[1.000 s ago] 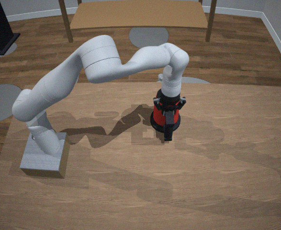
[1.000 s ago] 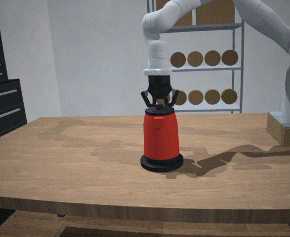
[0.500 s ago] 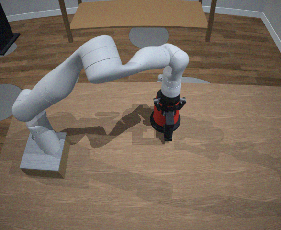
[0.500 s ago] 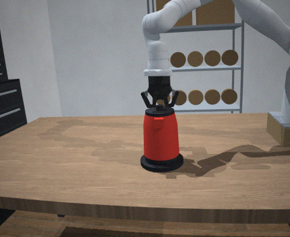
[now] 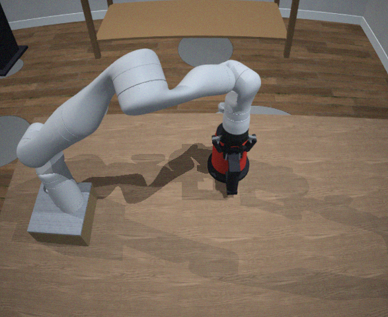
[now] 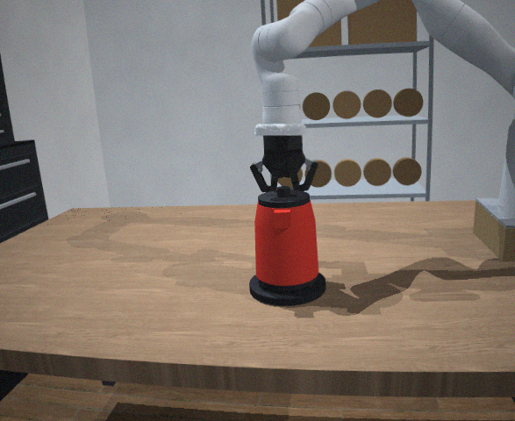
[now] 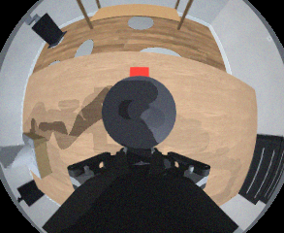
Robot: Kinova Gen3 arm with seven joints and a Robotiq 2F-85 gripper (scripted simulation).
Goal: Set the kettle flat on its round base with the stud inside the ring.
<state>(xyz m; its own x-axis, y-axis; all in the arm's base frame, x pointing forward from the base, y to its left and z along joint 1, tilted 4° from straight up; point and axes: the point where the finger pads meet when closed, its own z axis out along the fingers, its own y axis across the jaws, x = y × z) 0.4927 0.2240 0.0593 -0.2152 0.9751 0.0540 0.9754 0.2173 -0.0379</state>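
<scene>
Right now my hand is 4 cm above the red kettle, 3 cm to the right of it and 1 cm past it. Round my hand: round black base (14 cm below, 6 cm to the left, 1 cm behind).
</scene>
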